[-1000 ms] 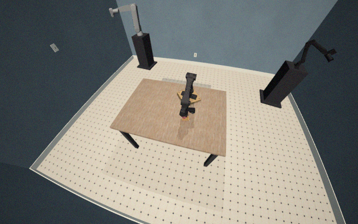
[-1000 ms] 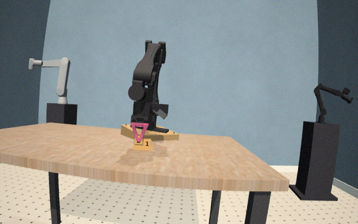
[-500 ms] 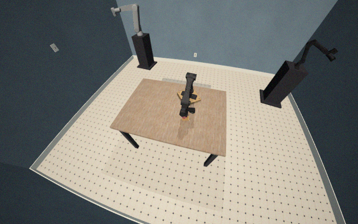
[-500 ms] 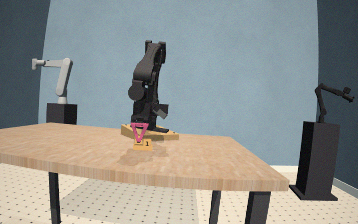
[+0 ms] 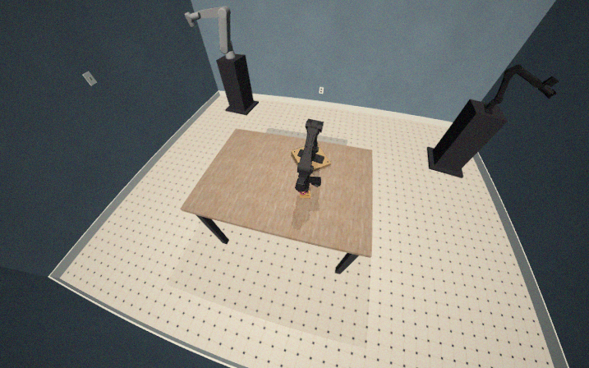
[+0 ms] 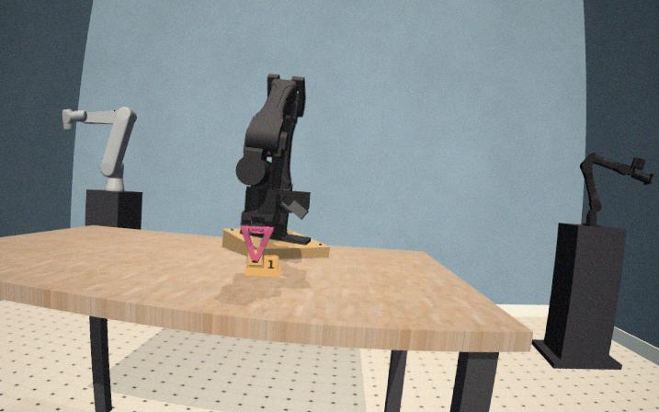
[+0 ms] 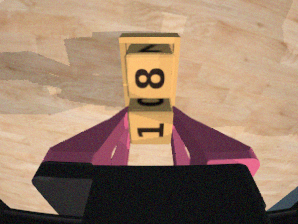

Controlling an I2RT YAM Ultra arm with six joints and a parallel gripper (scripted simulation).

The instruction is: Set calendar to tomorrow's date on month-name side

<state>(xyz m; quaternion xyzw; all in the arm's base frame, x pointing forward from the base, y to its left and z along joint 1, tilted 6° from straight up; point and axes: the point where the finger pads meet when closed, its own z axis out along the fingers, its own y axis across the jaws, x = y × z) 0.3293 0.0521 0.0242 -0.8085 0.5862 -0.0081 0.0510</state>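
The digit cube lies right at my hand. The rest, counted from my hand: tan tray: 3 cm below, 2 cm to the left, 1 cm behind.
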